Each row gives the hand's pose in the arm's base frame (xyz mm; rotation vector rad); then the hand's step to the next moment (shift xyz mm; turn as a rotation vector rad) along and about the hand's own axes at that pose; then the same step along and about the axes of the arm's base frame.
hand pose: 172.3 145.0 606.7 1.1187 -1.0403 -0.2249
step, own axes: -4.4 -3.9 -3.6 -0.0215 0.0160 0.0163
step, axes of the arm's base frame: 1.7 3.2 -5.9 -0.0295 0.0106 0.0016
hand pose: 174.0 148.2 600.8 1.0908 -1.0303 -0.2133
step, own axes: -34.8 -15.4 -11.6 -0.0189 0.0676 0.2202
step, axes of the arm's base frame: -5.0 20.7 -33.6 -0.2026 -0.0937 0.0600
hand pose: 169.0 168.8 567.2 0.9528 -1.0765 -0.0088
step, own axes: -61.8 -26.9 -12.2 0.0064 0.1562 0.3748
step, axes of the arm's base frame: -11.2 18.3 -65.0 -0.3425 -0.1508 0.1577
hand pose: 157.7 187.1 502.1 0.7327 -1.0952 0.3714
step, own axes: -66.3 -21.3 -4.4 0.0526 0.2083 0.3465
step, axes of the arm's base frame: -12.6 -7.0 -68.3 -0.3354 -0.0975 0.2102
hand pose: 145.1 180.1 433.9 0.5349 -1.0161 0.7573
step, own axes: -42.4 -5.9 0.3 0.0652 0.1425 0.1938
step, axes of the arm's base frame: -9.0 -17.0 -38.2 -0.1964 -0.0270 0.1511
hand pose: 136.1 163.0 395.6 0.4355 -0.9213 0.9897
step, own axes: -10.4 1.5 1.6 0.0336 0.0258 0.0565
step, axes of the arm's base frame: -4.4 -5.7 -7.8 -0.0404 -0.0083 0.0573
